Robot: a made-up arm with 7 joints.
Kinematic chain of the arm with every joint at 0, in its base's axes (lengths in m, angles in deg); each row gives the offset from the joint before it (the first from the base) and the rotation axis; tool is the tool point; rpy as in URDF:
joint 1: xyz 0 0 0.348 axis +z
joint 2: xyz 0 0 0 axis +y
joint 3: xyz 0 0 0.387 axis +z
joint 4: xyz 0.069 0 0 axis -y
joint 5: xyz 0.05 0 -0.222 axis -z
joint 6: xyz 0 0 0 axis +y
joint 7: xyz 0.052 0 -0.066 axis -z
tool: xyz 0 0 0 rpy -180 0 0
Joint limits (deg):
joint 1: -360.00..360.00
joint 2: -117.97..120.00
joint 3: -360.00..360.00
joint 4: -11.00..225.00
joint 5: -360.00..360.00
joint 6: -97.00..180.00
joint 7: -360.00..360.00
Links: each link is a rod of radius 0.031 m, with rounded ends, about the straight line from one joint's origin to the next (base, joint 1, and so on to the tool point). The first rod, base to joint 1, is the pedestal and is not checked.
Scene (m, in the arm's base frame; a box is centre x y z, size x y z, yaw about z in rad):
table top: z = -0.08
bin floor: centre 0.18 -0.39 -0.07 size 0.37 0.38 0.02 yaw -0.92
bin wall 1: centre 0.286 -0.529 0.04 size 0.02 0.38 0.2 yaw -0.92
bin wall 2: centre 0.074 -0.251 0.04 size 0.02 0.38 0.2 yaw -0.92
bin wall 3: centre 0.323 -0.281 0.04 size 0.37 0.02 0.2 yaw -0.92
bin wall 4: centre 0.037 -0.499 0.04 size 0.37 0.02 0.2 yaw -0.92
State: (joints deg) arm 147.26 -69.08 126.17 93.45 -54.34 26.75 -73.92
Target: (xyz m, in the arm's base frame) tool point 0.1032 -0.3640 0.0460
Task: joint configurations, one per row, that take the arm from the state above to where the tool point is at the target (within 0.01 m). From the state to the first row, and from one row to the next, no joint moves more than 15 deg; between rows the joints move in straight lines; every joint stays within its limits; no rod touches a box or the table.
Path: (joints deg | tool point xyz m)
1: 145.23 -80.62 133.02 79.34 -55.02 27.69 -73.92 | 0.1975 -0.4642 0.1470
2: 143.20 -92.17 139.87 65.23 -55.69 28.63 -73.92 | 0.1032 -0.3640 0.0460

